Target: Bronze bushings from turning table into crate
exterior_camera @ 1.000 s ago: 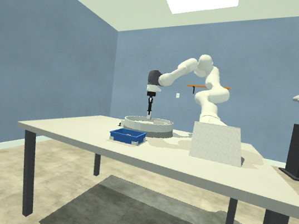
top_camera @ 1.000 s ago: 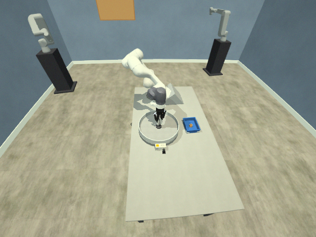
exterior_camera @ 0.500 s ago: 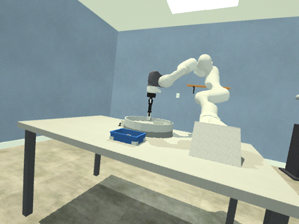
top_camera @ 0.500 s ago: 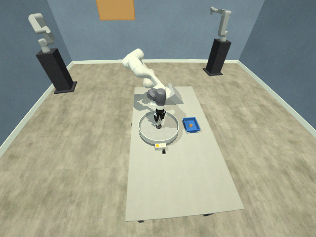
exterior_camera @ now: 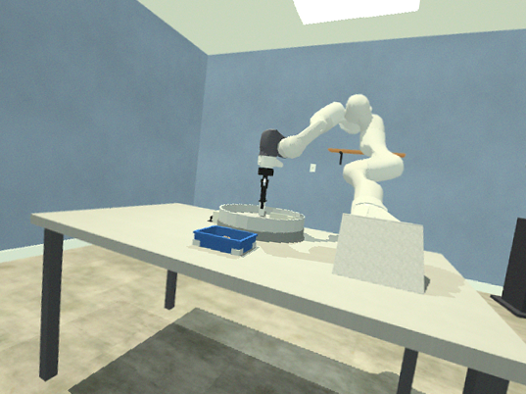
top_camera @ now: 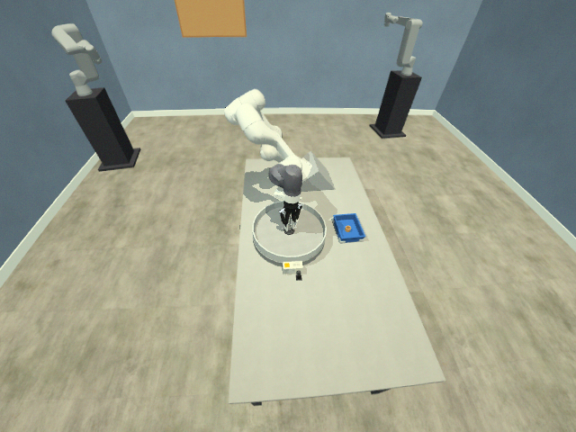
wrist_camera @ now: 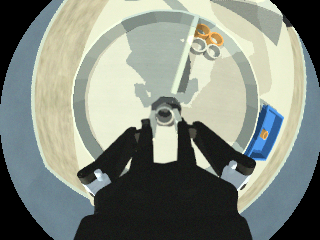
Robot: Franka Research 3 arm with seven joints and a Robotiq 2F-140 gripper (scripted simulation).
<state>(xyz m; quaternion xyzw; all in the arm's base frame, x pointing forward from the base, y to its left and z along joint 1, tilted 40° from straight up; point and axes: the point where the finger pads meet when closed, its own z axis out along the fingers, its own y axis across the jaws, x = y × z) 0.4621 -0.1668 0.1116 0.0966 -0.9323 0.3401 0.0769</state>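
The turning table lies 60 mm below my hand. Round my hand: crate (370 mm to the left, 80 mm below, 20 mm ahead).
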